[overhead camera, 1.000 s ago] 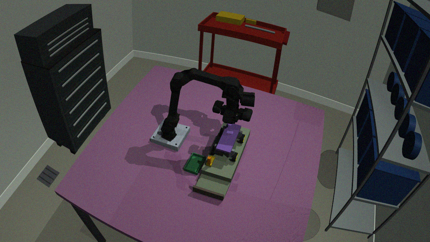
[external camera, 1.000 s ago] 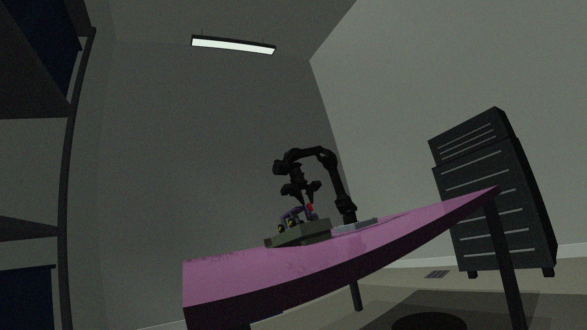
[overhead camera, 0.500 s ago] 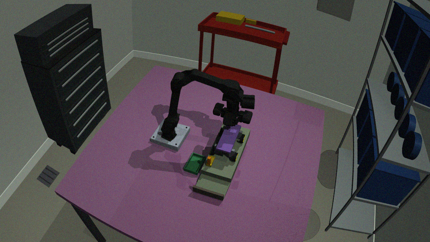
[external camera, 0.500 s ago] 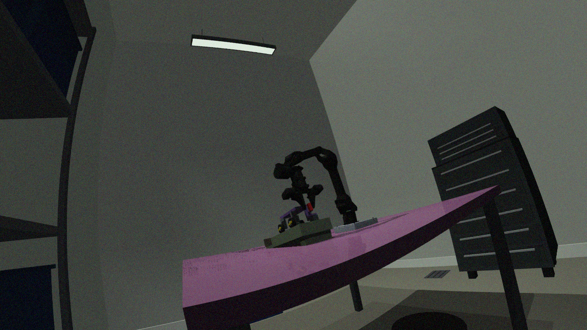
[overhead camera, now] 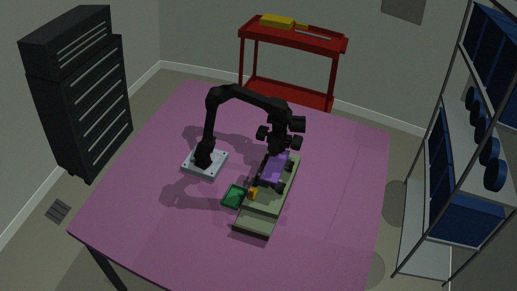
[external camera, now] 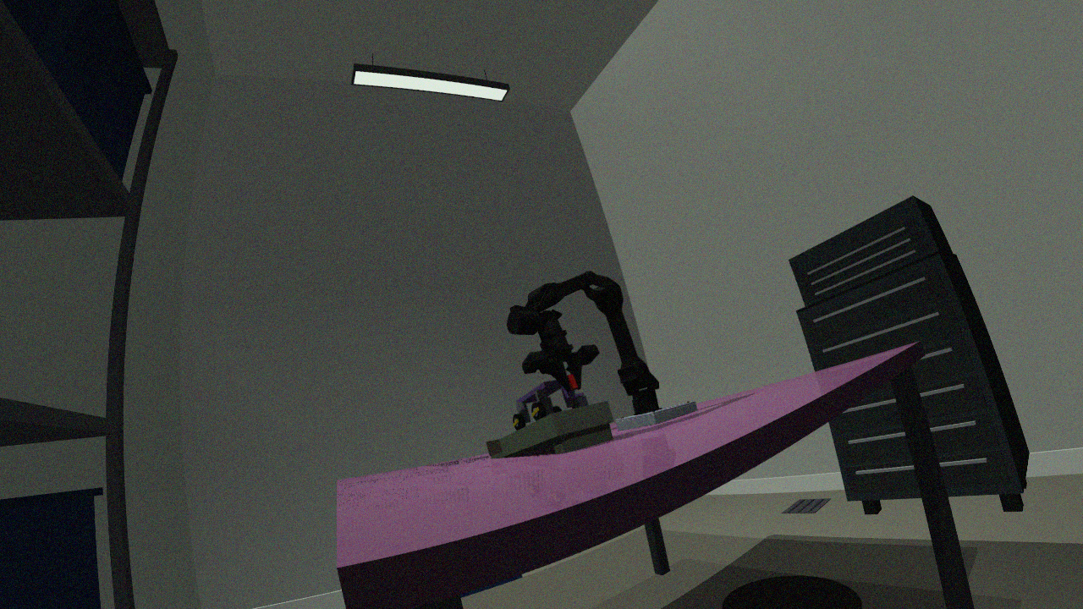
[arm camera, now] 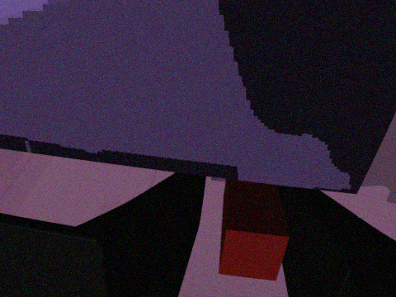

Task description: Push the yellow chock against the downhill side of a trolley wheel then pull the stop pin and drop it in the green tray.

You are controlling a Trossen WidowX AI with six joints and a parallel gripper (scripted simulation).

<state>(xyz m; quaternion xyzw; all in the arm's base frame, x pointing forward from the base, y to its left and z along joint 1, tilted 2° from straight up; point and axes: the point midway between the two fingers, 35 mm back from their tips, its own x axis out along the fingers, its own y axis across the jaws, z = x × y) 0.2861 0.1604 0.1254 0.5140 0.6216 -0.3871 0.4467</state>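
Now: gripper tip 10 mm short of the yellow chock, 230 mm to the left of it and 50 mm above it. From my gripper tip the other things lie so: trolley 40 mm ahead, 110 mm to the right, 20 mm below; red-headed stop pin right at my gripper tip; olive ramp 40 mm ahead, 120 mm to the right, 80 mm below.
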